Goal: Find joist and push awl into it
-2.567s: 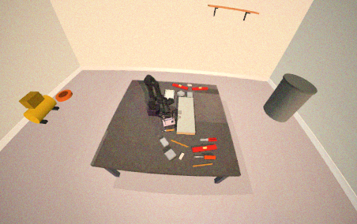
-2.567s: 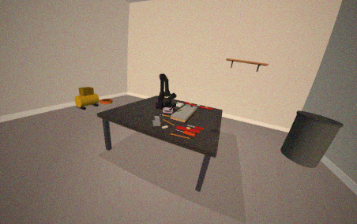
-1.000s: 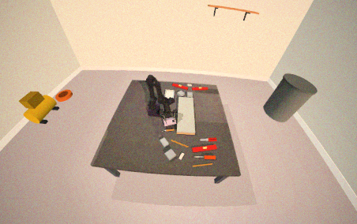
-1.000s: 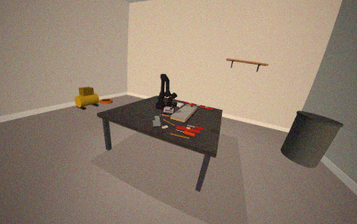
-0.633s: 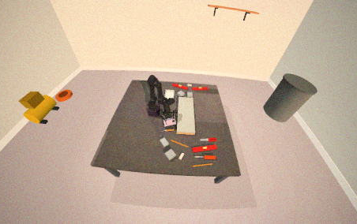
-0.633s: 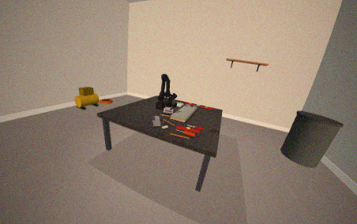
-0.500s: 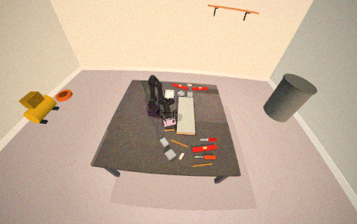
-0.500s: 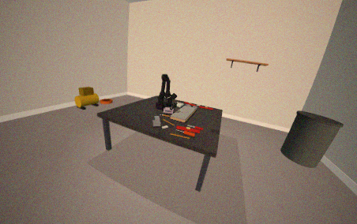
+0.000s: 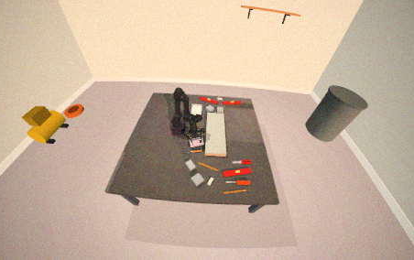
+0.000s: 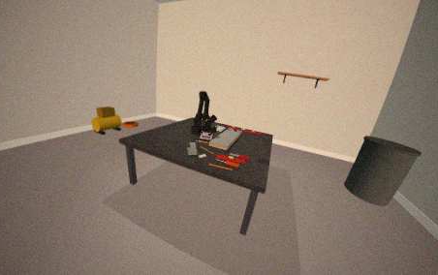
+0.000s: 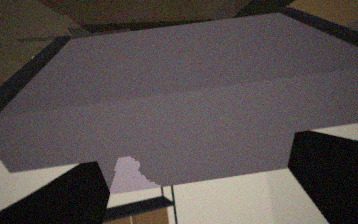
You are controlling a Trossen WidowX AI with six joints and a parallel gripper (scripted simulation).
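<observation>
The awl is 30 mm behind my gripper tip, 60 mm to the right of it and 70 mm below it. Also, from my gripper tip: white tray (10 mm behind, 510 mm to the left, 60 mm below); stud finder (10 mm ahead, 10 mm below).
</observation>
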